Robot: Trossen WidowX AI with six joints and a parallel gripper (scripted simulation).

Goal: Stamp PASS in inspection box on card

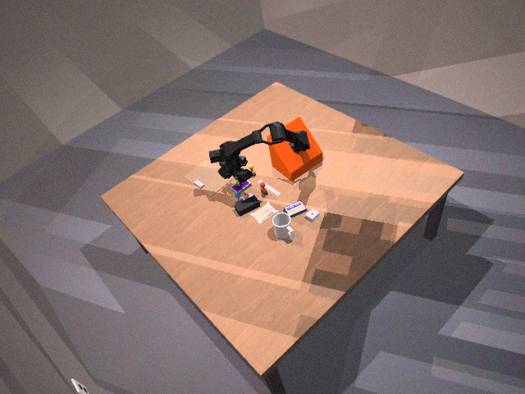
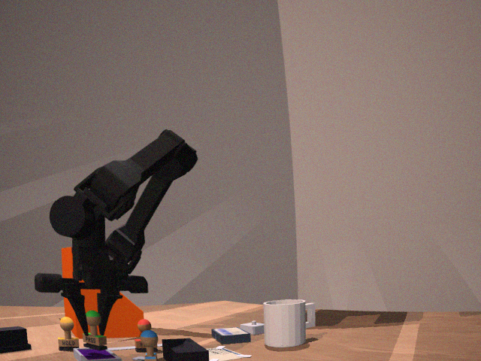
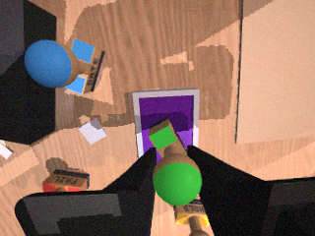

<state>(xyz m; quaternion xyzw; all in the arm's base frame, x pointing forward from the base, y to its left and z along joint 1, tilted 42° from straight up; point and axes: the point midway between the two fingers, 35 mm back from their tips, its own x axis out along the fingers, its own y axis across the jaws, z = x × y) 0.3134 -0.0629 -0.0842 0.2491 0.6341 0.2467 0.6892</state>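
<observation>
The ink pad is 40 mm below my gripper tip. Also, from my gripper tip: blue date stamp 70 mm to the left, 60 mm ahead, 30 mm below; then yellow hold stamp 100 mm behind, 30 mm to the right, 30 mm below; then green stamp right at my gripper tip.
</observation>
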